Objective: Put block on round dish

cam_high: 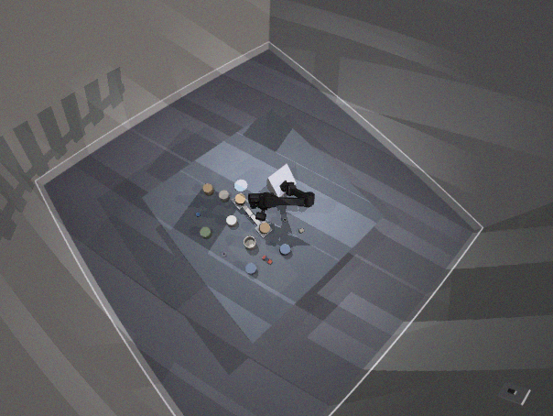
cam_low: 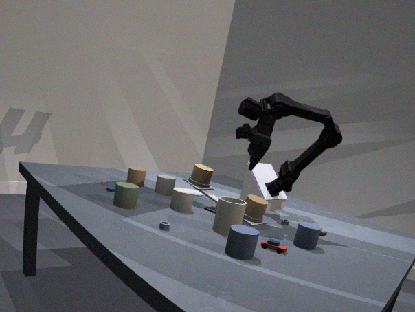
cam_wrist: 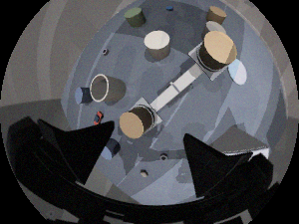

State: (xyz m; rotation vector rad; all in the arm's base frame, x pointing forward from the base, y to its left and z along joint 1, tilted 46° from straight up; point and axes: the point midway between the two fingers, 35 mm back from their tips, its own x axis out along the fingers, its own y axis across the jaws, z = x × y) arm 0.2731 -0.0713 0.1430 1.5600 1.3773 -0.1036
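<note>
The teal block is 3 cm ahead of my gripper tip, 6 cm to the left of it and 13 cm below it. From my gripper tip the other things lie so: balance beam 2 cm ahead, 7 cm to the right, 14 cm below; red toy car 16 cm ahead, 22 cm to the left, 16 cm below; pale blue round dish 9 cm behind, 31 cm to the right, 17 cm below.
</note>
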